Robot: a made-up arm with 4 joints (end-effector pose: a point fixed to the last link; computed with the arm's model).
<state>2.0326 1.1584 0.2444 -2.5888</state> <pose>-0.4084 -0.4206 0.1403 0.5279 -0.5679 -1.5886</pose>
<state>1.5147 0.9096 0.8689 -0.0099</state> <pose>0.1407 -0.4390 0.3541 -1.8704 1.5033 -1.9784</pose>
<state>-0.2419 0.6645 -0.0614 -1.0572</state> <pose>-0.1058 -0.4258 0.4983 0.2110 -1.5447 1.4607</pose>
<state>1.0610 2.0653 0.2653 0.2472</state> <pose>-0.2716 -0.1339 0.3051 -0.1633 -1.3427 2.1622</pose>
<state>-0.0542 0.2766 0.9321 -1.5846</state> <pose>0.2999 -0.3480 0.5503 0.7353 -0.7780 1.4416</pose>
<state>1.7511 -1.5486 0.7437 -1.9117</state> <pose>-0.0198 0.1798 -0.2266 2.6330 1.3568 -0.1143</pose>
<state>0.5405 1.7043 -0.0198 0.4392</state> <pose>-0.2747 -0.1624 0.2480 -0.2462 -1.1306 2.5478</pose>
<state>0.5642 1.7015 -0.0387 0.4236</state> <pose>-0.2739 -0.1676 0.2542 -0.2246 -1.1888 2.5059</pose>
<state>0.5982 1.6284 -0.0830 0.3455</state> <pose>-0.2635 -0.1999 0.2852 -0.0963 -1.3433 2.3872</pose>
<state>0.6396 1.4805 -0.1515 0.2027</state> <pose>-0.2348 -0.2634 0.3287 0.1347 -1.5524 2.1548</pose>
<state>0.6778 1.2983 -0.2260 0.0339</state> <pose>-0.1907 -0.3385 0.3573 0.3859 -1.7098 1.8431</pose>
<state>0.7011 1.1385 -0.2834 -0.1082</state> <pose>-0.1492 -0.3973 0.3646 0.5715 -1.7688 1.5666</pose>
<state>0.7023 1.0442 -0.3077 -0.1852</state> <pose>-0.1244 -0.4261 0.3653 0.6622 -1.7669 1.4283</pose>
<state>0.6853 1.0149 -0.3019 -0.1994</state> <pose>-0.1156 -0.4303 0.3693 0.6831 -1.7484 1.4278</pose>
